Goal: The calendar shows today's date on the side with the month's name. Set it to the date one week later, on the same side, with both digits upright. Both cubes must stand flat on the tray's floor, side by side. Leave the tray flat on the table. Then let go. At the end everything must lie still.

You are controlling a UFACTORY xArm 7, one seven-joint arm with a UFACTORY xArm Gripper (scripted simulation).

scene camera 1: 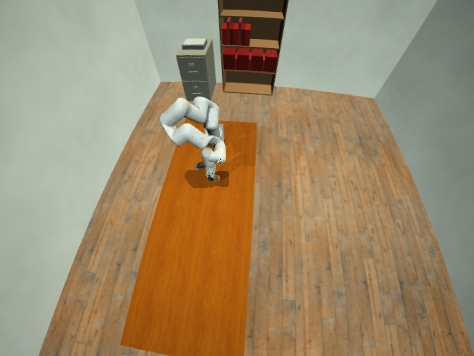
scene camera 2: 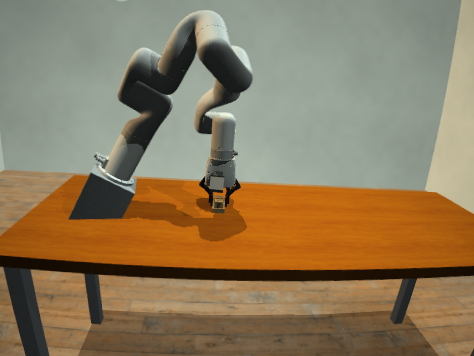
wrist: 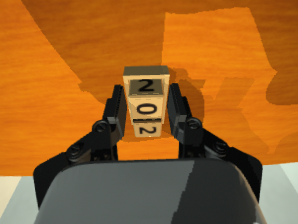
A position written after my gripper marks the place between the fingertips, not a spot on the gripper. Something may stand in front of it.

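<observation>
My gripper [scene camera 2: 218,205] is visible. A wooden tray [wrist: 161,71] is visible; my gripper likewise appears in the wrist view [wrist: 146,95].
</observation>
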